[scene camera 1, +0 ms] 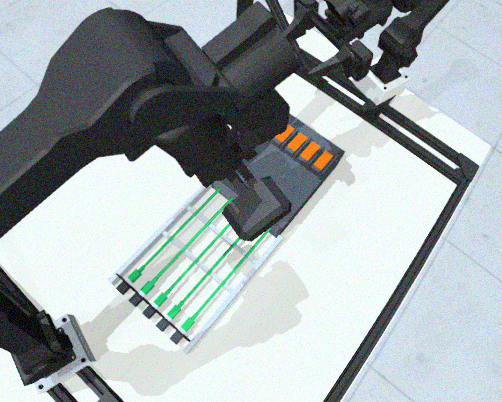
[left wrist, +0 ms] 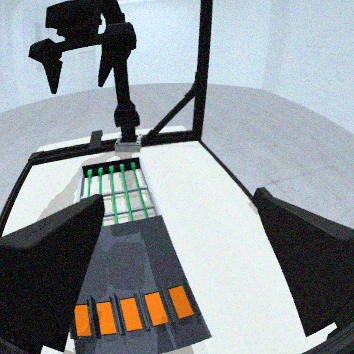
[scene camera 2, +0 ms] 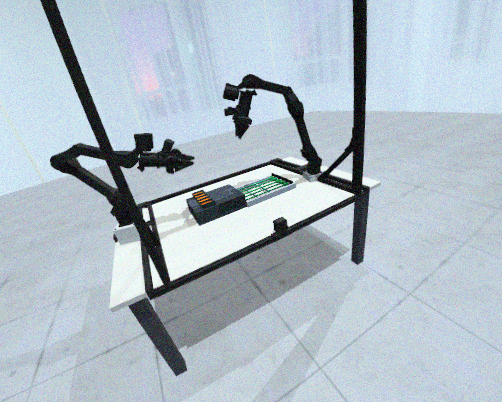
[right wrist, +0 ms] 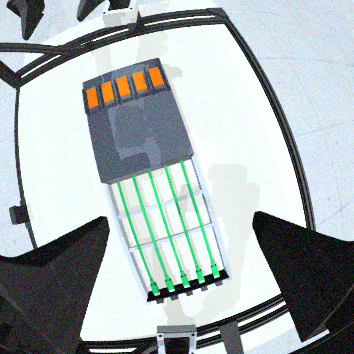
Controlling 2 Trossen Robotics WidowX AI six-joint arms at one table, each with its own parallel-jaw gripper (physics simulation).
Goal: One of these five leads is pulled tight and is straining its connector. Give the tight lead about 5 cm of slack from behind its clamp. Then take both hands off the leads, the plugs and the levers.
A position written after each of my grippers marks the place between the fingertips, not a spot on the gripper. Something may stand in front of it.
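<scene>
My left gripper (scene camera 1: 292,59) is open and holds nothing, and I see it in scene camera 2 (scene camera 2: 194,160) as well as in the left wrist view (left wrist: 184,203). My right gripper (scene camera 1: 239,177) is open too, with nothing in its grasp. The right gripper also shows in the right wrist view (right wrist: 182,222) and in the left wrist view (left wrist: 75,89).
</scene>
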